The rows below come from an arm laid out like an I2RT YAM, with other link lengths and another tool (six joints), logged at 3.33 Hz.
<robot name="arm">
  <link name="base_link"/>
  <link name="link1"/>
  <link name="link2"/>
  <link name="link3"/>
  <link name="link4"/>
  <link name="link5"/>
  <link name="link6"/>
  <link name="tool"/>
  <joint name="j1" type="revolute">
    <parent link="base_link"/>
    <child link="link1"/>
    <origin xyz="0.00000 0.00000 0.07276" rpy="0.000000 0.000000 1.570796"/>
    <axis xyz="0 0 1"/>
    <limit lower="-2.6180" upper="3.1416"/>
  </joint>
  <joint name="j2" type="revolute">
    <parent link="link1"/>
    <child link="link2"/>
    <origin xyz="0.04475 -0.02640 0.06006" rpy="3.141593 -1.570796 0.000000"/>
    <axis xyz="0 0 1"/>
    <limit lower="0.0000" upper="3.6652"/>
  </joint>
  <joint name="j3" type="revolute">
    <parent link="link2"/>
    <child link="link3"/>
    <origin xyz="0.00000 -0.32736 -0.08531" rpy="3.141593 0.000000 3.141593"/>
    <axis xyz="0 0 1"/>
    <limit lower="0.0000" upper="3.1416"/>
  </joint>
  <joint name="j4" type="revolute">
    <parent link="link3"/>
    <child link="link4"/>
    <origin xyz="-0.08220 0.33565 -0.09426" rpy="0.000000 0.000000 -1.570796"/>
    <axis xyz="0 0 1"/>
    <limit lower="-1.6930" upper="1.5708"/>
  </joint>
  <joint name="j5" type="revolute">
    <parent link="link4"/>
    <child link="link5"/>
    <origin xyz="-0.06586 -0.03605 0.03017" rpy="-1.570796 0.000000 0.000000"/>
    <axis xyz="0 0 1"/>
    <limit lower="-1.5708" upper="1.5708"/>
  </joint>
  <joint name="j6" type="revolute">
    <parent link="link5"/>
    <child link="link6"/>
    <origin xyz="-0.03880 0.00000 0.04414" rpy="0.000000 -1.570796 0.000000"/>
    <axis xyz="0 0 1"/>
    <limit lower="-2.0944" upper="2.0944"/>
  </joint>
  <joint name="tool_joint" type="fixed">
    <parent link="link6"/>
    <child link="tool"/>
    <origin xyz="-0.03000 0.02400 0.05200" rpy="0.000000 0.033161 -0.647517"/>
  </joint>
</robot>
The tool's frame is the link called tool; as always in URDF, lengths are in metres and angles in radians.
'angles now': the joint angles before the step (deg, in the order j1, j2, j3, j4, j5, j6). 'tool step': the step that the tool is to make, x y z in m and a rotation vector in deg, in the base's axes. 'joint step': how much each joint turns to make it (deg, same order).
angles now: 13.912 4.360 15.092 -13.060 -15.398 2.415
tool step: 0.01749 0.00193 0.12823 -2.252 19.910 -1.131
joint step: 0.001 25.027 32.807 -26.904 0.569 2.864
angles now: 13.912 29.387 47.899 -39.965 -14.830 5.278
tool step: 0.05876 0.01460 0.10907 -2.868 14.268 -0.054
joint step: 0.000 25.923 33.245 -21.704 -0.262 0.613
